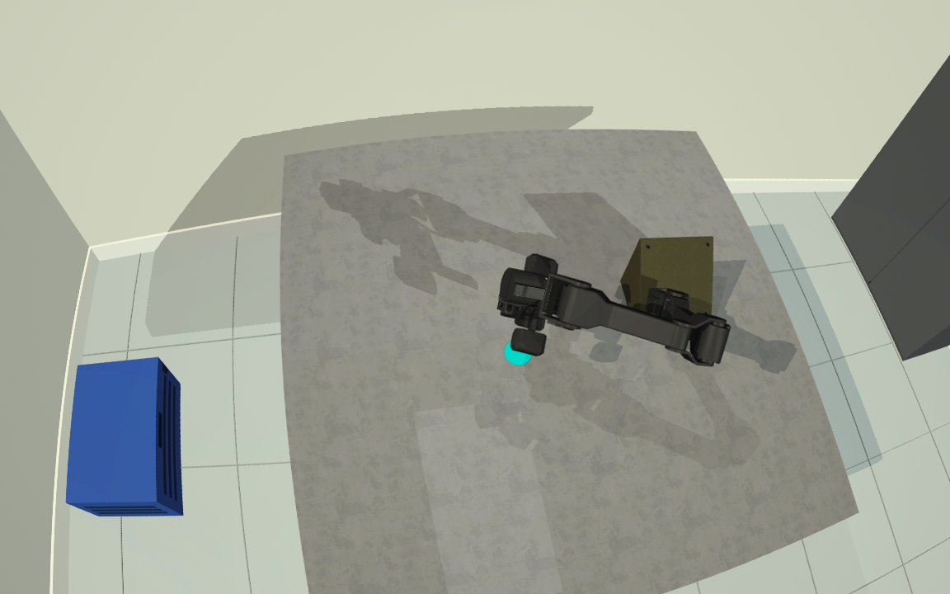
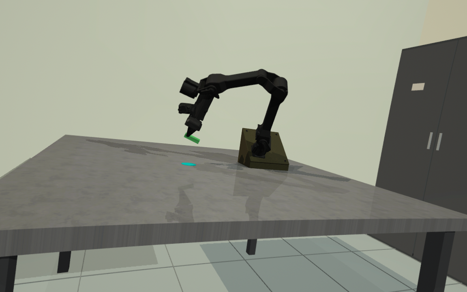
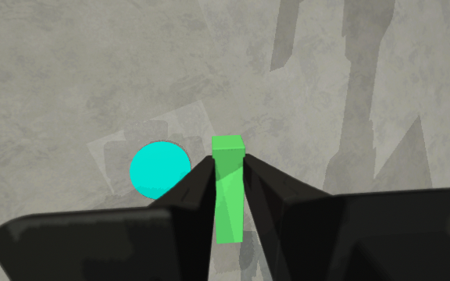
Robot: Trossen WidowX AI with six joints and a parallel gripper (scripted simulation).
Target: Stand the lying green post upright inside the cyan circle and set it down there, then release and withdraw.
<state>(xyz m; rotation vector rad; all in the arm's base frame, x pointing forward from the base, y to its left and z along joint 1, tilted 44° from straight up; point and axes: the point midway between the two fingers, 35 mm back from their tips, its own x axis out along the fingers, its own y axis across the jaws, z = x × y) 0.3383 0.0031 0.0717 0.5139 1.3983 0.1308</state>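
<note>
My gripper tip is 10 mm past the cyan circle, 30 mm to the right of it and 110 mm above it. The rest, counted from my gripper tip: green post: 20 mm behind, 10 mm below.
</note>
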